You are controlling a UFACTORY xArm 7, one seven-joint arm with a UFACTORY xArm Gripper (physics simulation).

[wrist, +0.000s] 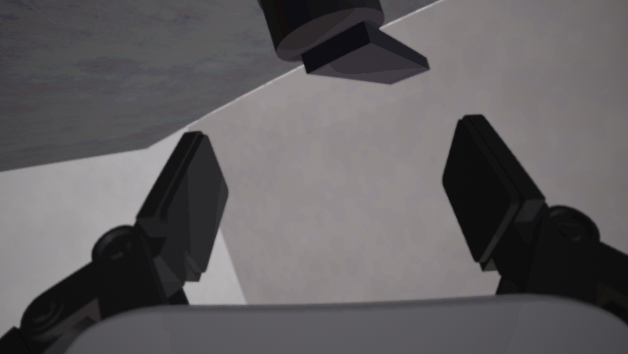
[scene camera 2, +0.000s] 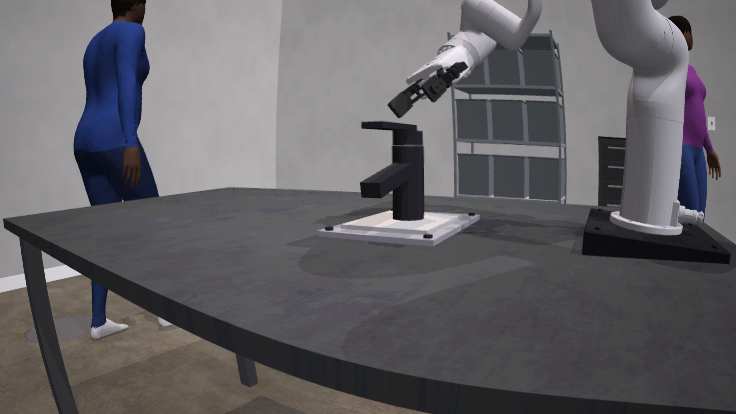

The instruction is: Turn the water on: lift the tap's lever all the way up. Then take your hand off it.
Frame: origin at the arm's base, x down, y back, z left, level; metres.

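Seen in the pictures: gripper, fingertip midpoint: (wrist: 332,155) (scene camera 2: 409,103); arm's base at its link origin: (scene camera 2: 645,226).
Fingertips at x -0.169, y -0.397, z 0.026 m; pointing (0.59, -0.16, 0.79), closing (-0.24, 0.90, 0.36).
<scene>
Pixels of each thing's top centre, then the offset from my fingertips to it. "*": a spot on its surface instead. Level surfaces: height alone.
- black tap at a spot on its surface: (scene camera 2: 409,180) * dx +0.120, dy +0.020, dz +0.039 m
- white base plate at a spot on its surface: (scene camera 2: 360,235) * dx +0.186, dy +0.007, dz +0.141 m
- angled spout at its top centre: (scene camera 2: 388,163) dx +0.094, dy +0.017, dz +0.089 m
- dark table at its surface level: dx +0.193 m
The black tap (scene camera 2: 409,180) stands upright on a white base plate (scene camera 2: 360,235). Its flat lever (scene camera 2: 383,125) lies nearly level on top, pointing left above the angled spout (scene camera 2: 378,186). In the wrist view, the tap's dark round body (wrist: 320,25) shows at the top edge, and a flat dark piece that looks like the lever (wrist: 375,60) sticks out from it. My gripper (scene camera 2: 400,106) (wrist: 332,155) is open and empty. It hangs above the lever, apart from it, with air between. In the scene view the near finger hides much of the other one.
The dark table (scene camera 2: 205,247) carries the tap's plate and, at the right, the arm's black base (scene camera 2: 648,252). A shelf rack (scene camera 2: 506,142) and a dark drawer unit (scene camera 2: 610,175) stand behind. A person in blue (scene camera 2: 113,97) is beyond the left side, another in purple (scene camera 2: 694,108) at the right.
</scene>
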